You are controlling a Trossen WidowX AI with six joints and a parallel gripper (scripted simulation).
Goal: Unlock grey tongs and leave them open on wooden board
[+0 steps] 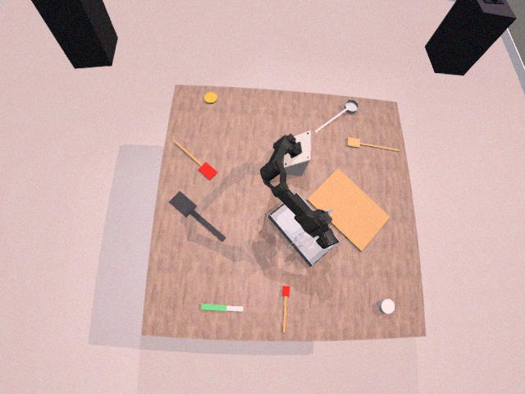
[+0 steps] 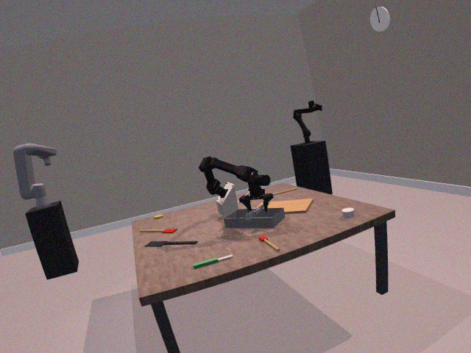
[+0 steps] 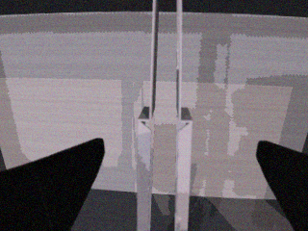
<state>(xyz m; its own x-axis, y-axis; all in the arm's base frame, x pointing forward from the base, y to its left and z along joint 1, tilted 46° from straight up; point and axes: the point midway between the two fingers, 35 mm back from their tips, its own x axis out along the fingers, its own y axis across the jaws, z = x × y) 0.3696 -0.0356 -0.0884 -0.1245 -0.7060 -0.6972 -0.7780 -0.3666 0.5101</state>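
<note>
Right now my gripper tip is 30 mm above the grey roasting tin, 20 mm to the left of it and 20 mm past it. From my gripper tip the other things lie so: tong arm: 10 mm to the right, 10 mm behind, 10 mm above; board: 220 mm to the left, 120 mm behind, 50 mm below; black lock piece: 60 mm to the left, 50 mm behind, 10 mm above.
</note>
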